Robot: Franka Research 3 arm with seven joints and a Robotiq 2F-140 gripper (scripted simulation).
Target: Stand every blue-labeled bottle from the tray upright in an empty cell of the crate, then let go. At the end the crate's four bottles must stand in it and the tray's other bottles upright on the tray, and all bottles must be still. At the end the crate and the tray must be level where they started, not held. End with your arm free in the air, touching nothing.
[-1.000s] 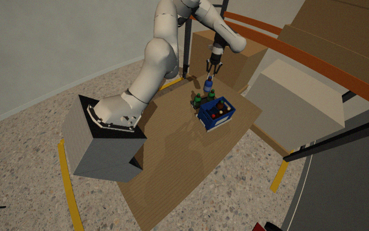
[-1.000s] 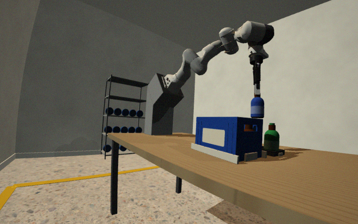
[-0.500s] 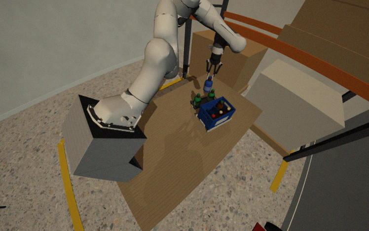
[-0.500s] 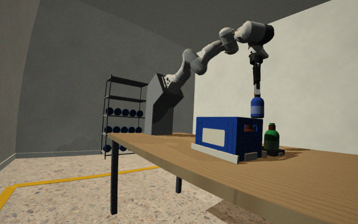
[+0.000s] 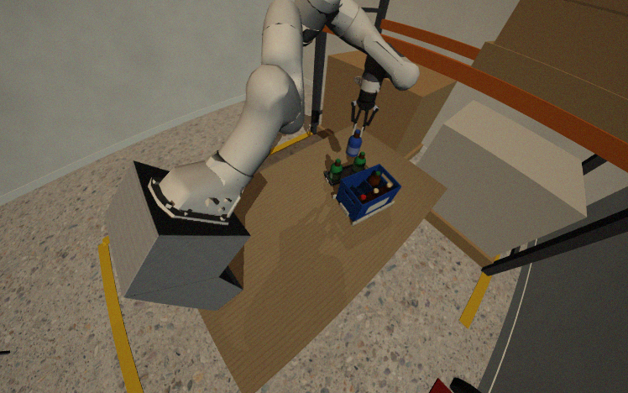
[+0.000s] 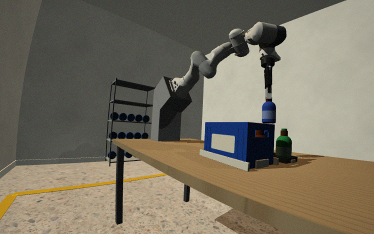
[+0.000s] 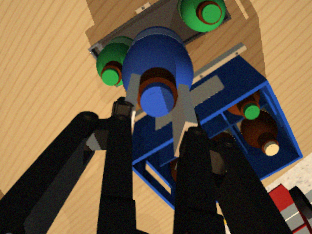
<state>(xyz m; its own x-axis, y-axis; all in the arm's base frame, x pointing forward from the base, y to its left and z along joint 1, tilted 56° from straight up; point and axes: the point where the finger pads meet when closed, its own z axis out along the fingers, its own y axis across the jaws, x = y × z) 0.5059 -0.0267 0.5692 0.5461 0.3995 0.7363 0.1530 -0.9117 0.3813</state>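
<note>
Now: the blue-labeled bottle 90 mm below my hand. Round my hand: dark tray: 340 mm below; crate: 270 mm below, 190 mm to the right, 120 mm behind.
</note>
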